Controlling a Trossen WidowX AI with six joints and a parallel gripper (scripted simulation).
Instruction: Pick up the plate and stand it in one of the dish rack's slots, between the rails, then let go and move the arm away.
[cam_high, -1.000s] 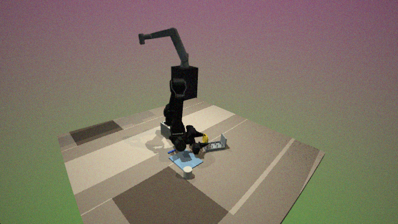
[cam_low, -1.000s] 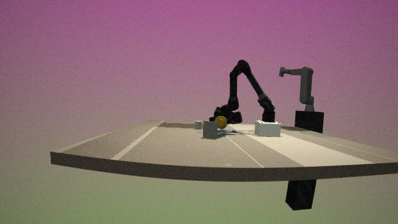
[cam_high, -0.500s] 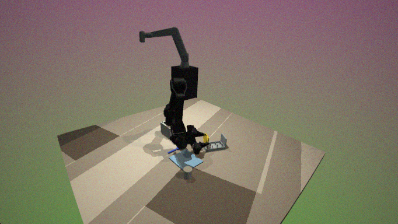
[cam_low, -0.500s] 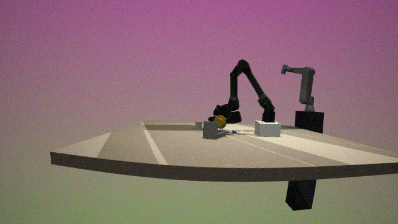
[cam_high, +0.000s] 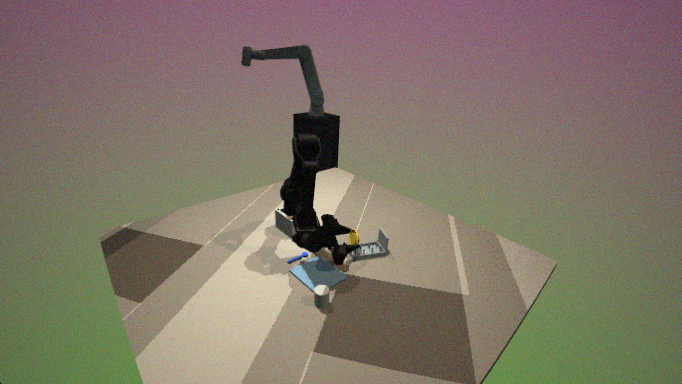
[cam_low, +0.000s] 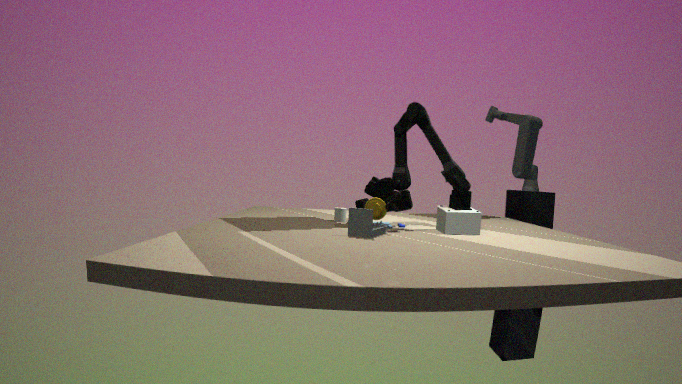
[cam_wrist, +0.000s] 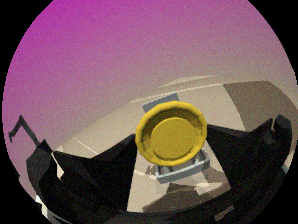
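Right now my gripper tip is 20 mm short of the dish rack, 40 mm to the right of it and 50 mm above it. The rest, counted from my gripper tip: blue utensil (120 mm behind, 160 mm to the right, 70 mm below); blue mat (170 mm to the right, 70 mm below); yellow plate (10 mm to the right).
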